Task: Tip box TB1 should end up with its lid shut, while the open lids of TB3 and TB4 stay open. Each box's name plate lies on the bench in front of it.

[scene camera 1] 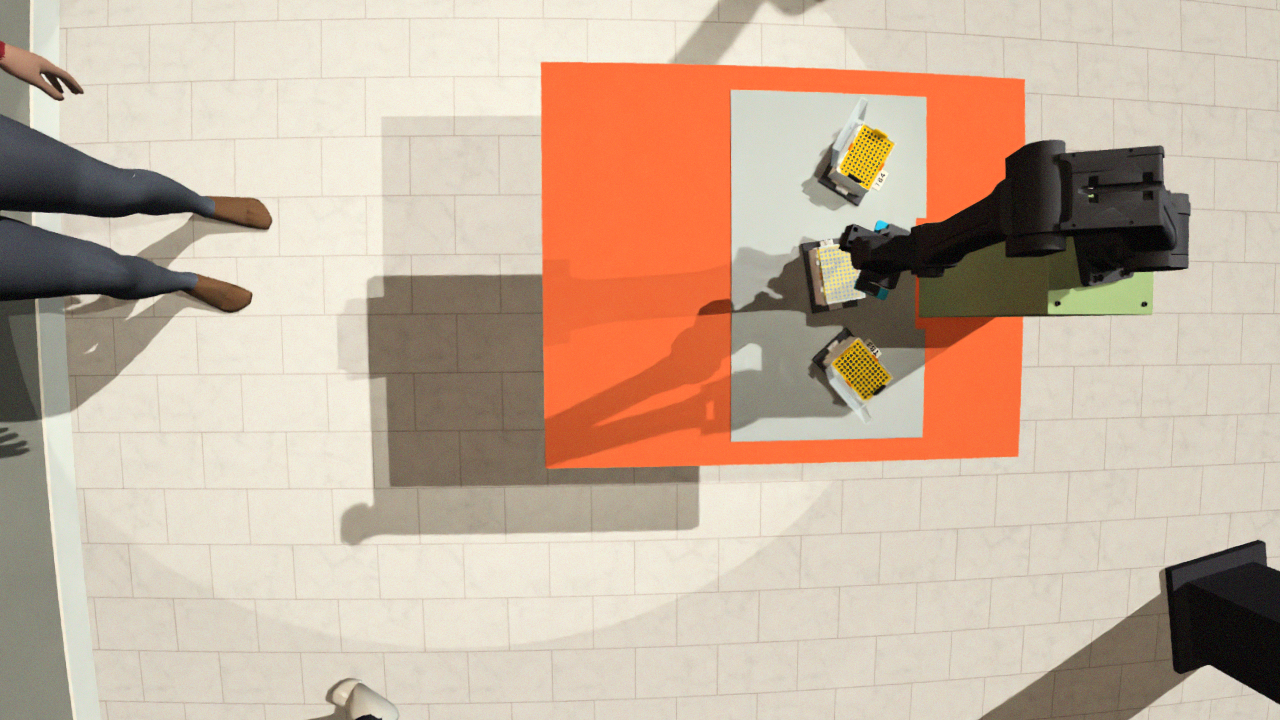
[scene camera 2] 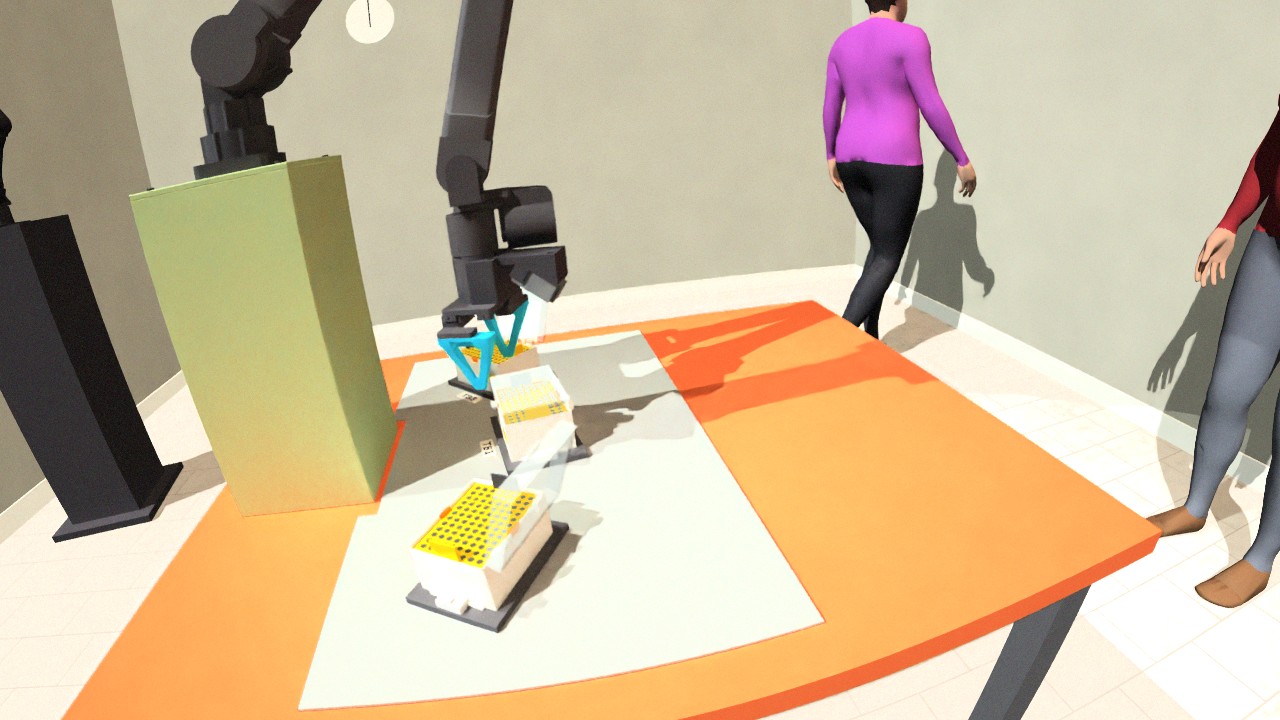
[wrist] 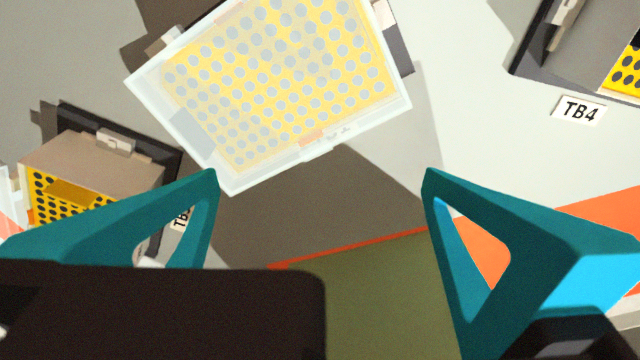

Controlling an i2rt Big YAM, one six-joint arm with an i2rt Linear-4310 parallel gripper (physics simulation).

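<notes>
TB1 is the middle box. Its clear lid lies over the yellow tip rack and looks down; whether it is fully seated I cannot tell. TB4, with its plate, has its clear lid standing open. TB3 has its lid open; the gripper partly hides this box in the scene camera 2 view. My gripper is open and empty, above and by TB1's front edge.
The boxes stand on a grey mat on the orange table. The green pedestal stands at TB1's front side. TB3 and TB4 flank TB1, with their raised lids on the outer sides. A person is beyond the table.
</notes>
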